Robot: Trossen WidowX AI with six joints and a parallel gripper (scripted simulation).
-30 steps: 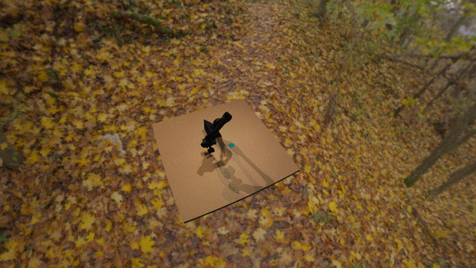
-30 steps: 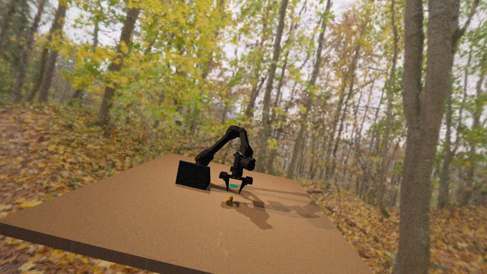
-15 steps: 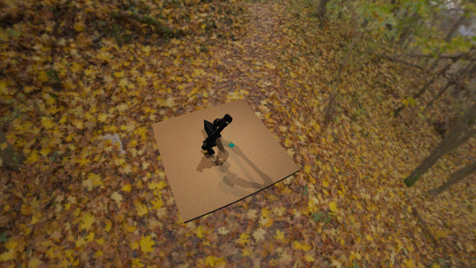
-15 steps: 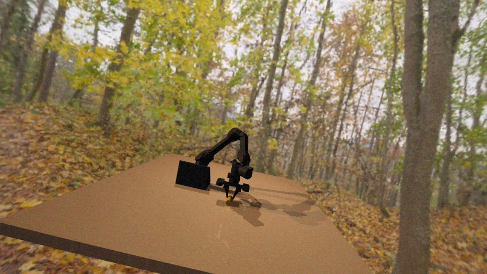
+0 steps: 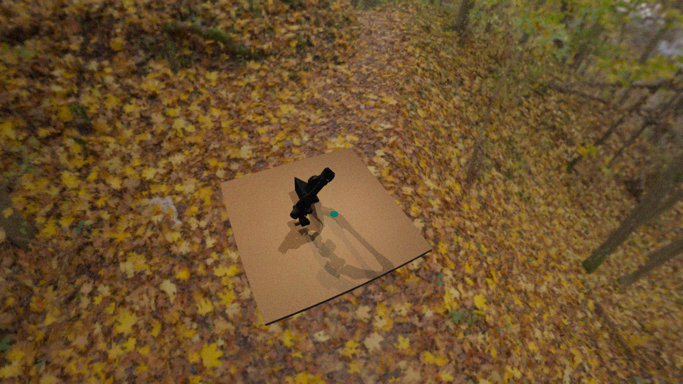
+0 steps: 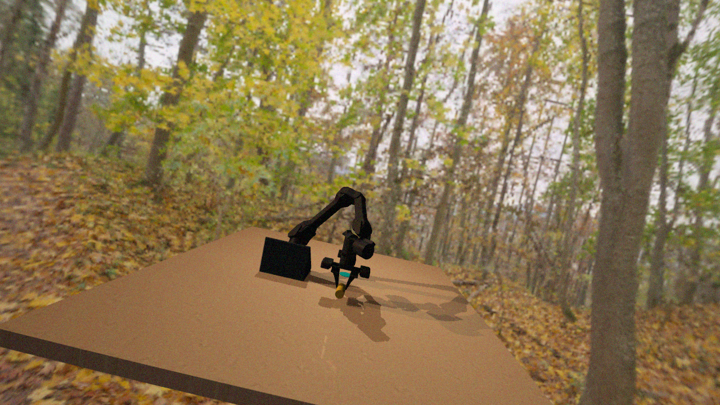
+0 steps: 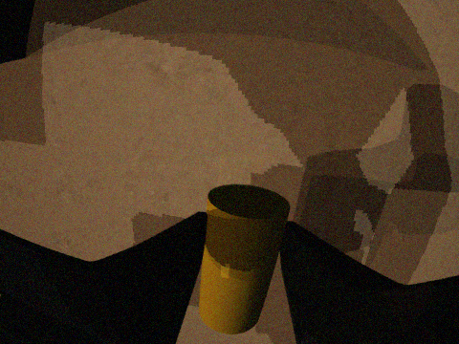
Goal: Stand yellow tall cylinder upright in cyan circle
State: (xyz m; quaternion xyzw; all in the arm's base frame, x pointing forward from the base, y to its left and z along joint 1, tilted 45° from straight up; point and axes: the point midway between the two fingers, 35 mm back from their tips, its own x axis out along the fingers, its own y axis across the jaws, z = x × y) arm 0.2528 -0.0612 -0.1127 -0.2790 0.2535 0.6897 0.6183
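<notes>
My gripper tip is 20 mm past the cyan circle, 270 mm to the right of it and 40 mm above it. The rest, counted from my gripper tip: yellow tall cylinder: 20 mm to the right.
</notes>
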